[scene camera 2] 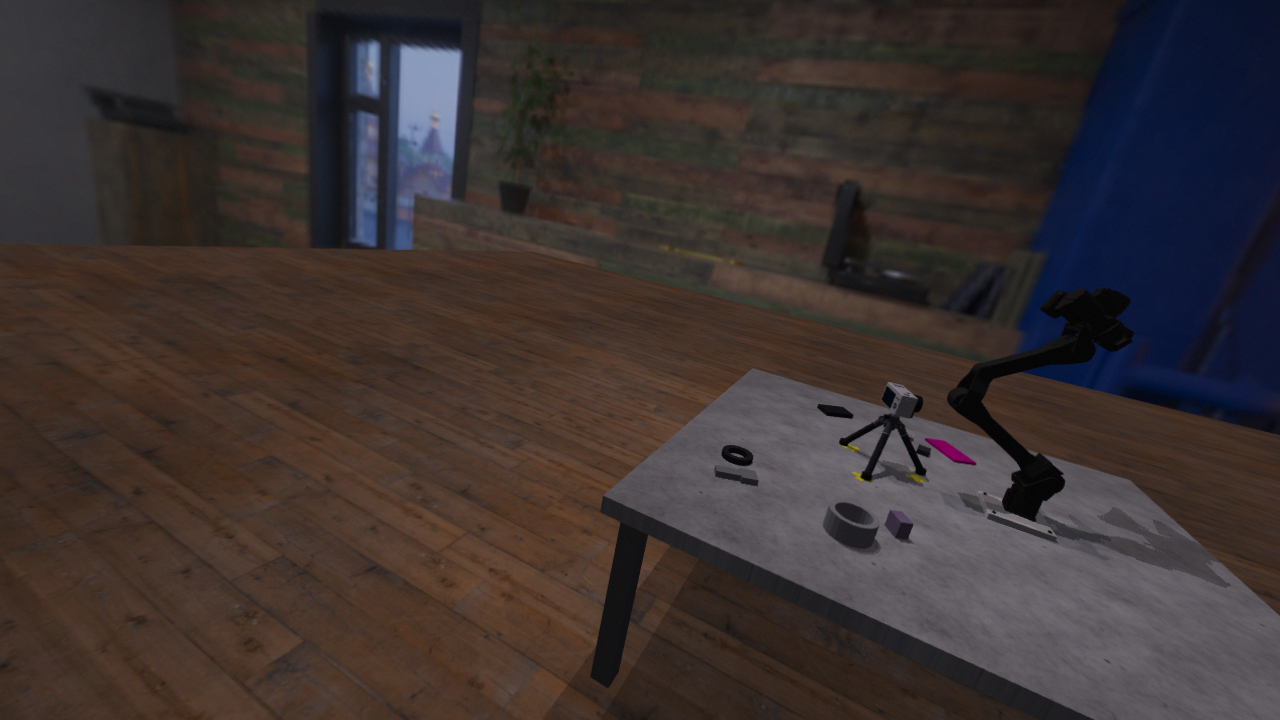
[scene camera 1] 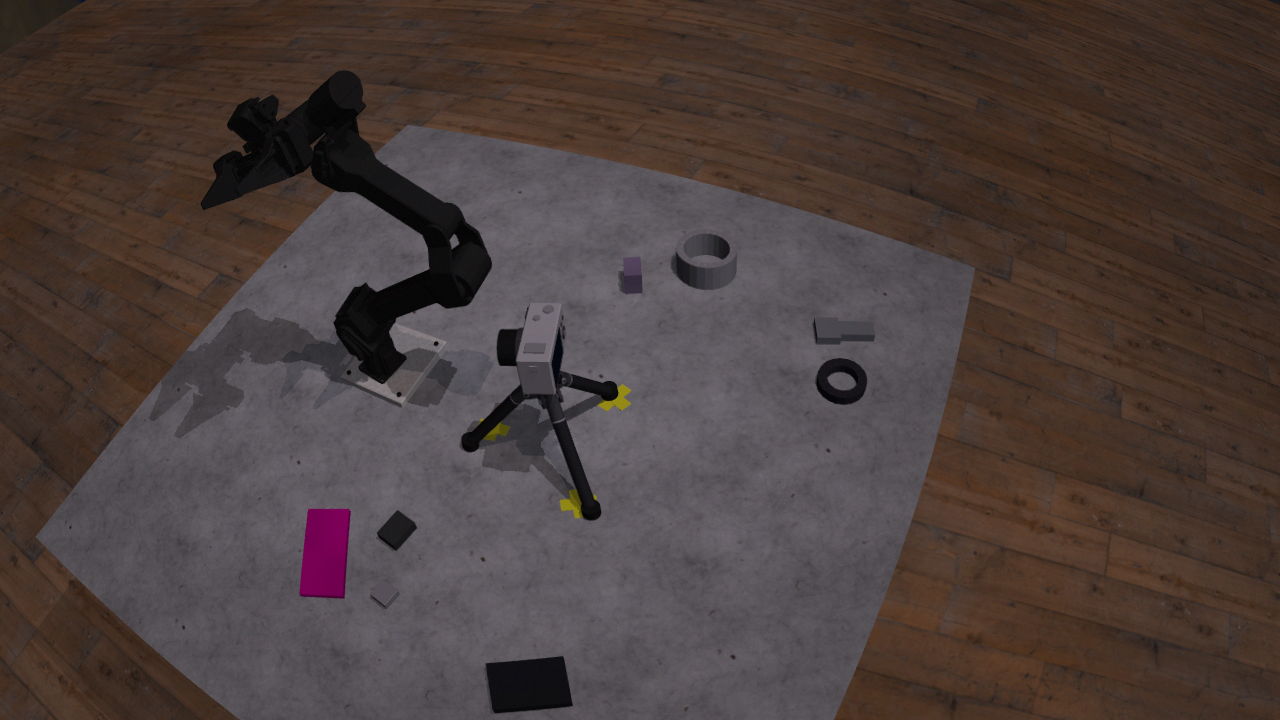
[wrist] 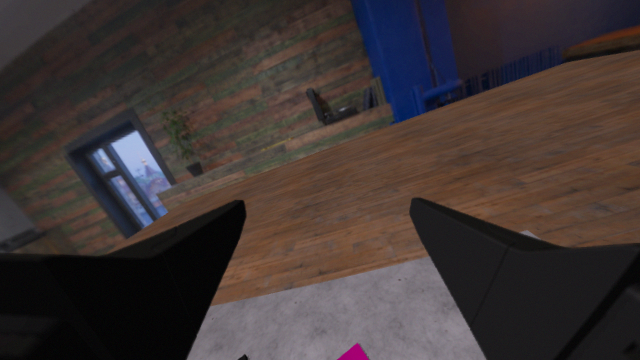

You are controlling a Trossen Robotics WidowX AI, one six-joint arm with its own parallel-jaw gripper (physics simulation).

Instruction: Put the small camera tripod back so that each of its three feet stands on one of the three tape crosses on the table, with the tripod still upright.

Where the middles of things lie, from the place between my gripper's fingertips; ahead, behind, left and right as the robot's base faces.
My hand is 56 cm short of the grey block (scene camera 1: 827,330), 64 cm to the right of it and 50 cm above it.
